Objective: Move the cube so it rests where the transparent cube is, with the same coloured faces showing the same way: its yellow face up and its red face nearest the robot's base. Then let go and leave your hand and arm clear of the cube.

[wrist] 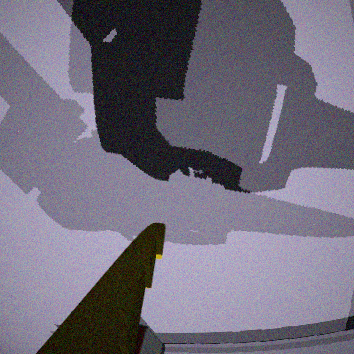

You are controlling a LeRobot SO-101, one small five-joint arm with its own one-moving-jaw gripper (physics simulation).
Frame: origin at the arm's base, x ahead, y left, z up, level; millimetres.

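Seen in the pictures: hand, its tool point: (163, 236).
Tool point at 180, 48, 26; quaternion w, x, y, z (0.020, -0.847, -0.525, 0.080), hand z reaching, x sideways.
A point is followed by its place in that frame, as x, y, z.
One notched jaw of my gripper (156, 237) @[175, 49, 32] shows in the wrist view, rising from the bottom left to a tip just below the middle. It looks dark olive, with small yellow spots on its notched edge. The other jaw is out of the picture, so the gripper is fully open, and no thing lies against the visible jaw. The cube and the transparent cube do not show in this view, so where the gripper is relative to them cannot be told.
Large overlapping grey and black shadows of the arm fall across the pale surface (260, 280) @[245, 74, 0]. A thin grey band (240, 337) runs along the bottom right of the view.
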